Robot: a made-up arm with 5 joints.
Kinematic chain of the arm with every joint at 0, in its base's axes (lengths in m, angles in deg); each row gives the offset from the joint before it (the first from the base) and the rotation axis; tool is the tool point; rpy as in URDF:
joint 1: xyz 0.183 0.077 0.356 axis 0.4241 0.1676 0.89
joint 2: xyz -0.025 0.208 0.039 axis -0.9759 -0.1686 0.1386
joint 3: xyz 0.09 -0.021 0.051 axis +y
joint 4: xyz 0.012 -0.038 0 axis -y
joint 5: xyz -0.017 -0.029 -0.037 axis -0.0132 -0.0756 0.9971
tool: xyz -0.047 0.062 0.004 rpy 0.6 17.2 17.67
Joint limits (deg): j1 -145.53..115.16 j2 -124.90..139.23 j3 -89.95..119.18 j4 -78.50..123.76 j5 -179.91..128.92
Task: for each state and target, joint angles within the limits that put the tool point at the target. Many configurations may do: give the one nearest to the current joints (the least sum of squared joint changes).
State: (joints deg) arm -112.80 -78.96 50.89 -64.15 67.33
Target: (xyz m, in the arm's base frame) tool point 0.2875 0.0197 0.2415
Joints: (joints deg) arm -111.71 -104.72 21.29 -30.25 61.69
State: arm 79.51 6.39 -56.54 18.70 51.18
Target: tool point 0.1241 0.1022 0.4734
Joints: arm 96.54 26.36 -45.05 4.90 55.88
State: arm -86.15 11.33 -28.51 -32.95 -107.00
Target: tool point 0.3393 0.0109 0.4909
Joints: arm -97.72 8.85 -43.05 -20.90 -133.63
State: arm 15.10 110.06 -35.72 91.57 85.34
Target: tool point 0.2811 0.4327 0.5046
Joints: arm 5.22 115.81 -39.91 95.85 85.04
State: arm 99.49 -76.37 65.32 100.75 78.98
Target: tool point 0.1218 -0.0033 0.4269
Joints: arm 109.46 -37.37 95.96 70.05 51.83
